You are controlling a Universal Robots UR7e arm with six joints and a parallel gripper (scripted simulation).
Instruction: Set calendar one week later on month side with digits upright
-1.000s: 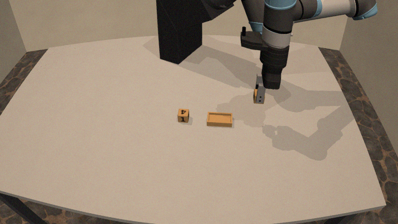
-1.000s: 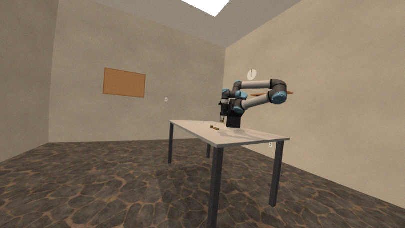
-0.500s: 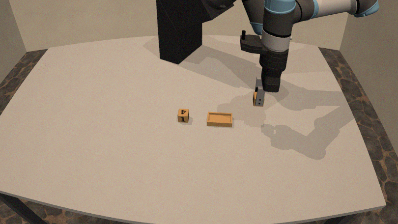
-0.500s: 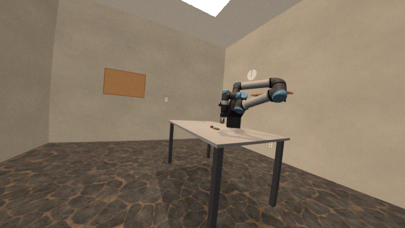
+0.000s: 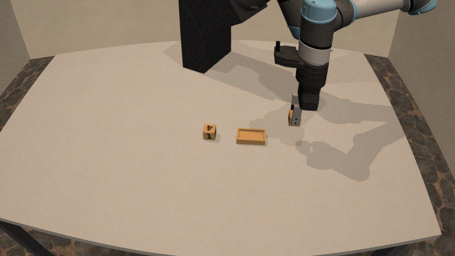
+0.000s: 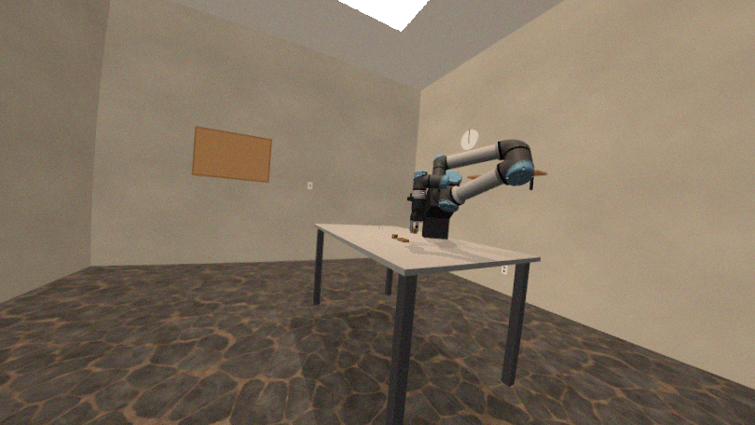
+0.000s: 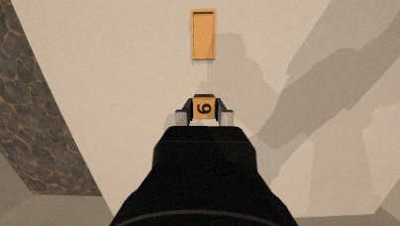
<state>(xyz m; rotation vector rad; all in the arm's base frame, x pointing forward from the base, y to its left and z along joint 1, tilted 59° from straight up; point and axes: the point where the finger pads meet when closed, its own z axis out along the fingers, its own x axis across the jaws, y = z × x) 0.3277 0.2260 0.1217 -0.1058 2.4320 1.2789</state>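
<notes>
My gripper is now 100 mm to the left of the orange tray, 80 mm above it and 30 mm short of it. The rest, counted from my hand: cube: 10 mm below.
</notes>
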